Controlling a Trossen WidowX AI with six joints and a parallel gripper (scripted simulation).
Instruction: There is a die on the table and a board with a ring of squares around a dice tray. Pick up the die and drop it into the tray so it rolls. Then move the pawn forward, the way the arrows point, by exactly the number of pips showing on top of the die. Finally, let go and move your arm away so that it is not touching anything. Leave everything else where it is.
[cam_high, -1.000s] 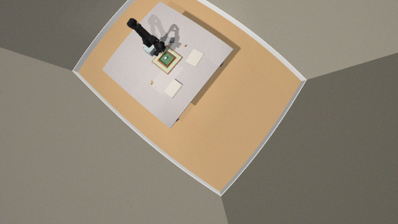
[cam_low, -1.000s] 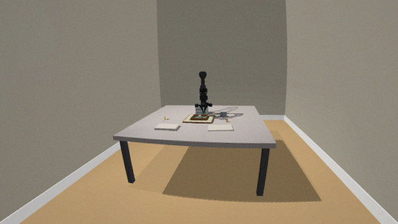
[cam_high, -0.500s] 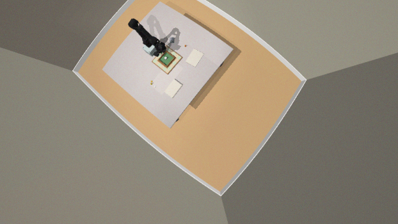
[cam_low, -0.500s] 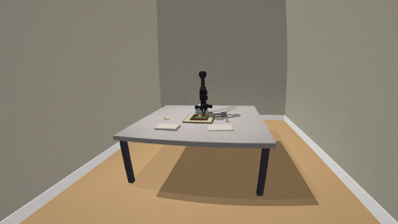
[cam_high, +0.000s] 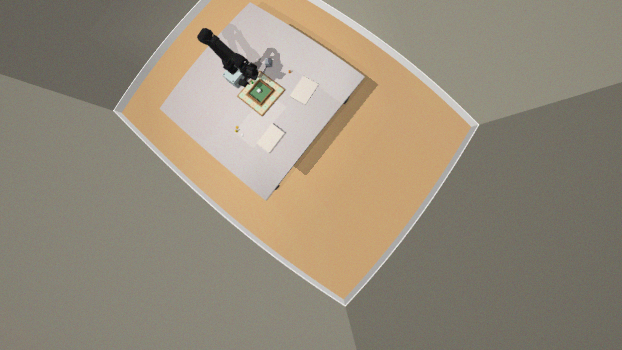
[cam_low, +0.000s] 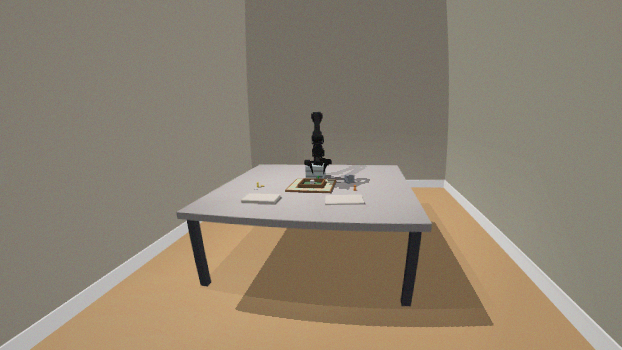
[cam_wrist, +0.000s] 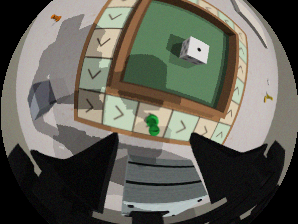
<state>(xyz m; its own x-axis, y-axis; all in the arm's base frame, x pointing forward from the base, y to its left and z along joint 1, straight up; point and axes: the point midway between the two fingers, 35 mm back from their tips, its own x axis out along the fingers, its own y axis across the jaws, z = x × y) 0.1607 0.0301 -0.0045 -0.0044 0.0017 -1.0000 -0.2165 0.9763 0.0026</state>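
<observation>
The green pawn is 3 cm below my gripper tip. The rest, counted from my gripper tip: grey block 1 cm behind, 21 cm to the left, 3 cm below; then white die 10 cm ahead, 2 cm to the right, 3 cm below; then green dice tray 11 cm ahead, 2 cm to the right, 5 cm below.
</observation>
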